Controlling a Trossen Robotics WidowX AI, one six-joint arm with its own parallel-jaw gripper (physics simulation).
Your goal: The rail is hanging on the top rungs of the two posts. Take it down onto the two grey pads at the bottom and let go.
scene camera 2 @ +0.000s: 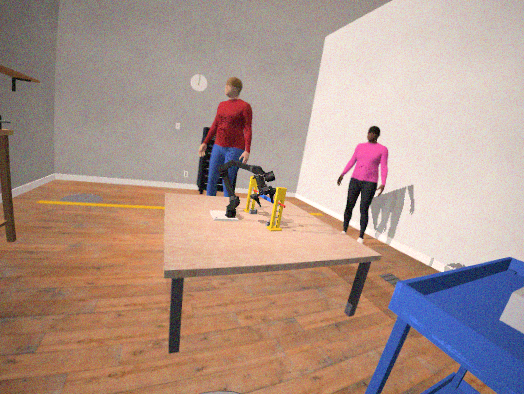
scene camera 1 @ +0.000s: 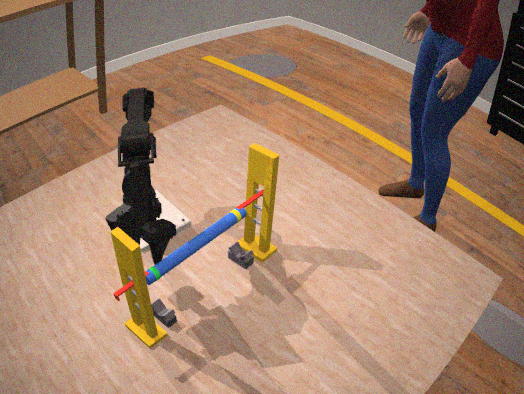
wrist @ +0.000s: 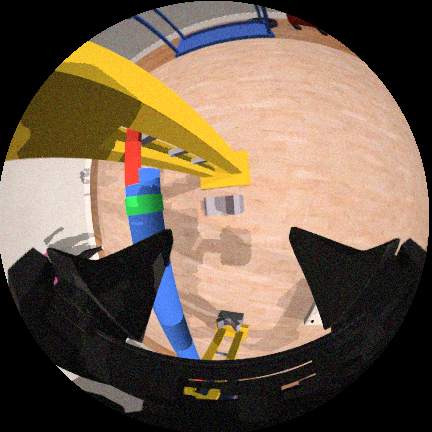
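Where they show: gripper, fingertip midpoint: (scene camera 2: 266, 205) (scene camera 1: 146, 260) (wrist: 233, 234); arm's base, origin of the base link: (scene camera 2: 230, 216).
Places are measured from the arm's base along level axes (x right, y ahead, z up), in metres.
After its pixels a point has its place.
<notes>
The blue rail (scene camera 1: 200, 242) {x 0.057, y 0.265, z 0.169 m} (scene camera 2: 266, 198) {x 0.071, y 0.241, z 0.162 m} (wrist: 170, 300) {x 0.108, y 0.241, z 0.164 m}, with a green band and red ends, hangs across the near yellow post (scene camera 1: 127, 250) {x 0.246, y 0.259, z 0.273 m} (scene camera 2: 276, 212) {x 0.247, y 0.216, z 0.112 m} (wrist: 180, 115) {x 0.230, y 0.204, z 0.173 m} and the far yellow post (scene camera 1: 262, 167) {x -0.154, y 0.257, z 0.245 m} (scene camera 2: 251, 186) {x -0.154, y 0.225, z 0.201 m}, at their upper rungs. The near grey pad (scene camera 1: 164, 312) {x 0.175, y 0.248, z 0.013 m} (wrist: 223, 205) {x 0.172, y 0.240, z 0.007 m} and far grey pad (scene camera 1: 241, 256) {x -0.090, y 0.261, z 0.015 m} (wrist: 231, 318) {x -0.089, y 0.242, z 0.006 m} lie empty by the posts' feet. My gripper (wrist: 233, 234) {x 0.158, y 0.193, z 0.137 m} is open and empty, near the green-banded end. In the wrist view the rail passes behind the left finger, outside the gap between the fingertips. In scene camera 1, the near post and arm partly hide the gripper.
The arm's white base plate (scene camera 1: 172, 212) {x -0.101, y 0.002, z 0.002 m} (scene camera 2: 220, 215) {x -0.016, y -0.069, z 0.002 m} is on the table (scene camera 1: 375, 325) {x -0.135, y 0.643, z -0.018 m} (scene camera 2: 215, 250) {x 0.456, y -0.268, z -0.018 m}, on the rail's arm side. A person in red (scene camera 1: 435, 110) (scene camera 2: 233, 122) and a person in pink (scene camera 2: 369, 162) stand beyond it. A blue cart (scene camera 2: 450, 320) is at the front right.
</notes>
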